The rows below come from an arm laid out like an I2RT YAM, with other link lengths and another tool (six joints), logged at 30 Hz.
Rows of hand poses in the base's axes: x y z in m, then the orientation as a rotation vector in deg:
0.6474, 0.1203, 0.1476, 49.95, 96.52, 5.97
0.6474, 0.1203, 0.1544, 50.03, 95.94, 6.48
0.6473, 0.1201, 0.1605, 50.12, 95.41, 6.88
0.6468, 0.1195, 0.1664, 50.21, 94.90, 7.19
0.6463, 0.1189, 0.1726, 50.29, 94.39, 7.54
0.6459, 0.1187, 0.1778, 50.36, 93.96, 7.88
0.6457, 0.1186, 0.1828, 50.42, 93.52, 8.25
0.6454, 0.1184, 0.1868, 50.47, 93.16, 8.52
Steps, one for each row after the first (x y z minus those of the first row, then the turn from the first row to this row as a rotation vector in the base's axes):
0.0000, 0.0000, 0.0068, 0.27, -0.65, 0.01
-0.0001, -0.0002, 0.0129, 0.50, -1.22, -0.03
-0.0006, -0.0008, 0.0188, 0.66, -1.74, -0.10
-0.0011, -0.0014, 0.0250, 0.85, -2.28, -0.15
-0.0015, -0.0016, 0.0302, 1.04, -2.74, -0.17
-0.0017, -0.0017, 0.0352, 1.25, -3.23, -0.18
-0.0020, -0.0019, 0.0392, 1.39, -3.61, -0.20

